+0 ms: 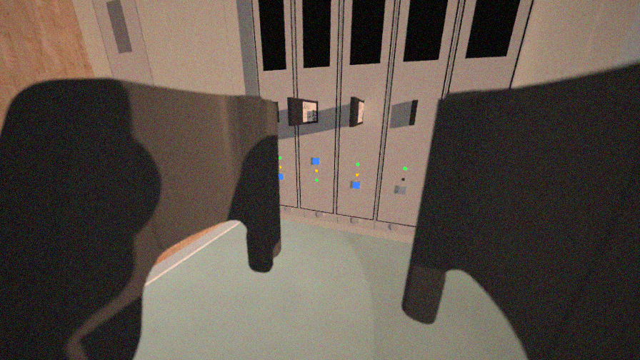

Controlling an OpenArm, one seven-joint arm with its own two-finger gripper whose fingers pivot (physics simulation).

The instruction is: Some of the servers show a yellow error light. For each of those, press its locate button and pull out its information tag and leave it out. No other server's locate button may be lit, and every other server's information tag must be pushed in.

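Note:
My gripper (pixel 342 195) is open and empty, its dark fingers in front of the server row. The leftmost server shows green and yellow lights and a lit blue locate button (pixel 280 176); its tag is mostly behind the left finger. The second has a yellow light, a lit blue button (pixel 315 161) and a tag (pixel 302 111) standing out. The third has a yellow light, a lit blue button (pixel 356 185) and a tag (pixel 356 111) standing out. The fourth has no yellow light, a grey unlit button (pixel 400 190) and a tag (pixel 413 112) seen edge-on with a short shadow. The right finger hides the fifth's lower part.
A pale panel (pixel 190 45) stands left of the servers, with wood (pixel 40 45) at the far left. A pale green surface (pixel 320 300) lies below and in front of the rack's bottom edge.

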